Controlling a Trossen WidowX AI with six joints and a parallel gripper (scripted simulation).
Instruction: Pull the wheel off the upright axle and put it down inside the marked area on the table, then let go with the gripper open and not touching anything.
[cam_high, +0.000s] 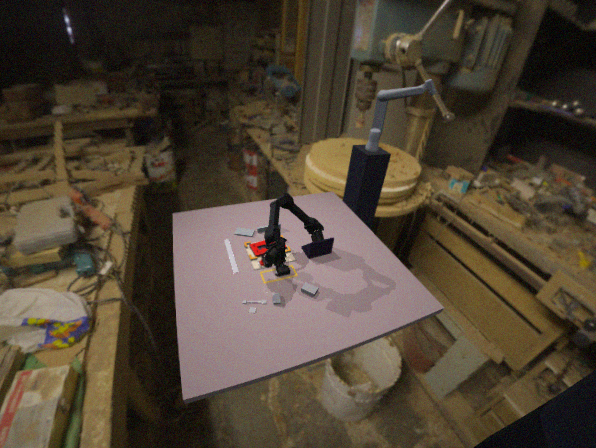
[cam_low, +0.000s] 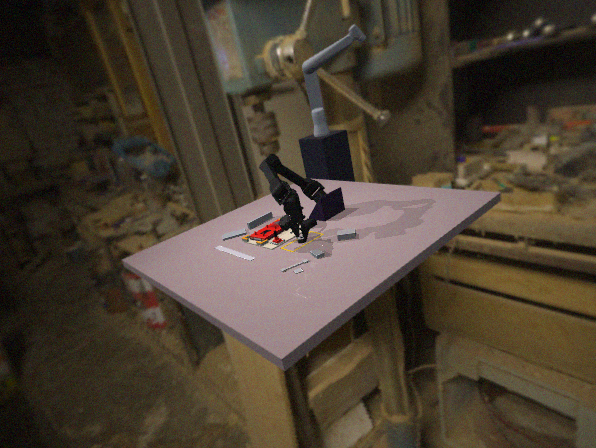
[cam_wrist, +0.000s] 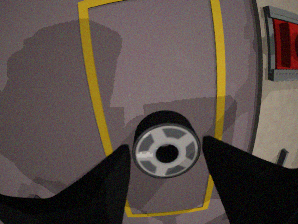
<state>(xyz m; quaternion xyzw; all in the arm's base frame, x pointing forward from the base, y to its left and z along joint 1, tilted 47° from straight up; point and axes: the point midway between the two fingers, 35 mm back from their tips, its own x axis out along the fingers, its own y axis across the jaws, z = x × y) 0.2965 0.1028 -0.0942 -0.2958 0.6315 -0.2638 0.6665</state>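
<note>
The wheel lies right at my gripper tip.
</note>
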